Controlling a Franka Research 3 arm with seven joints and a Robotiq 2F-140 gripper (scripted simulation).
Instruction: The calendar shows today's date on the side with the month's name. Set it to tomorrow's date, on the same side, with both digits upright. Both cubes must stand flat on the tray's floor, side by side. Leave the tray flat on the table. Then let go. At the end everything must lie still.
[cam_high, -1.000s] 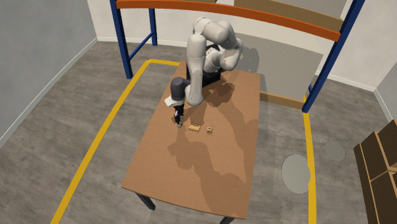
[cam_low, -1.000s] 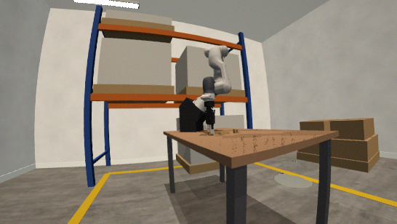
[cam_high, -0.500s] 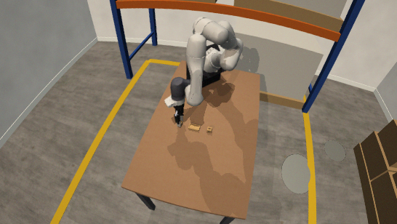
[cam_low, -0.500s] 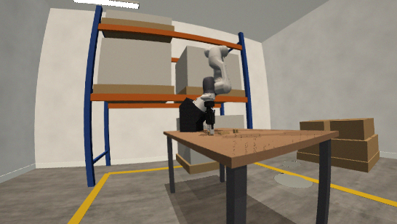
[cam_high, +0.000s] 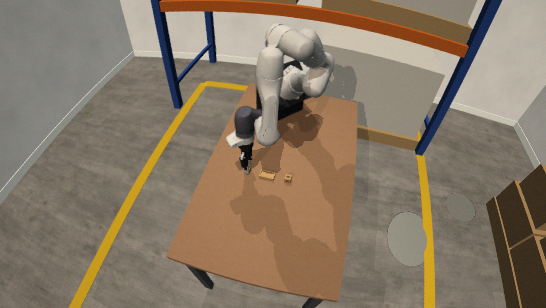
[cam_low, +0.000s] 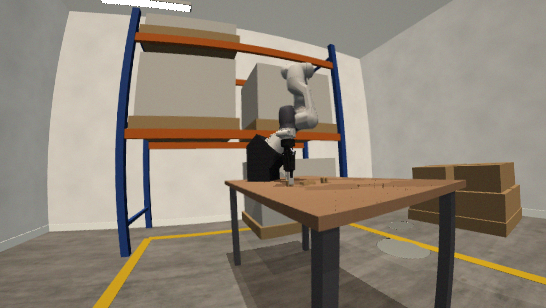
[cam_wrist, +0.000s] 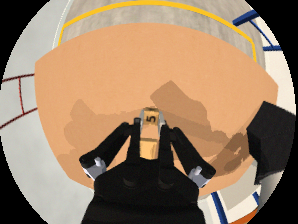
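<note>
My hand is 100 mm to the right of the wooden tray, 30 mm past it and 30 mm above it.
</note>
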